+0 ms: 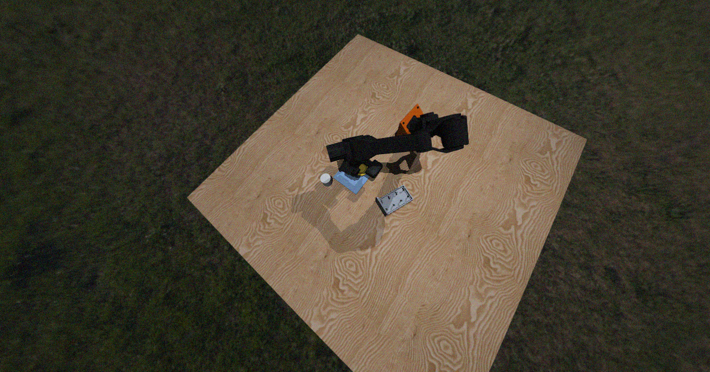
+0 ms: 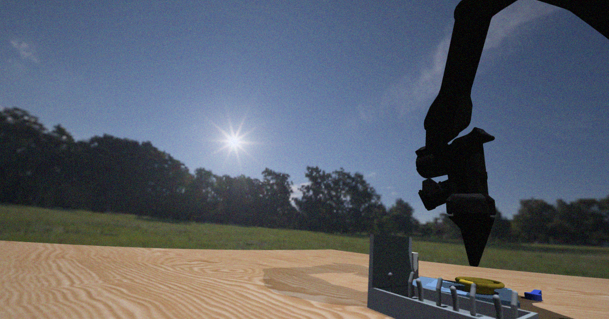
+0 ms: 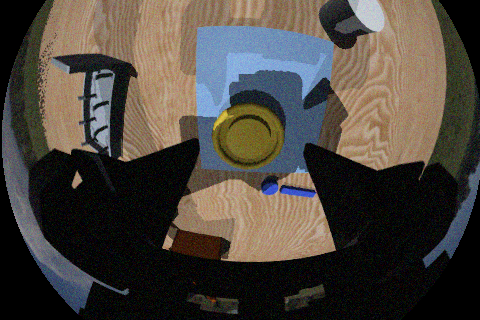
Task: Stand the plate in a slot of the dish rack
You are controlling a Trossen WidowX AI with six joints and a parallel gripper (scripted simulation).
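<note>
Now: gripper tip 1 cm past the yellow plate and 3 cm above it. Also, from my gripper tip: light blue mat 2 cm ahead, 1 cm to the right, 4 cm below; blue spoon 9 cm behind, 5 cm to the right, 4 cm below; white cup 12 cm ahead, 9 cm to the right, 2 cm below.
</note>
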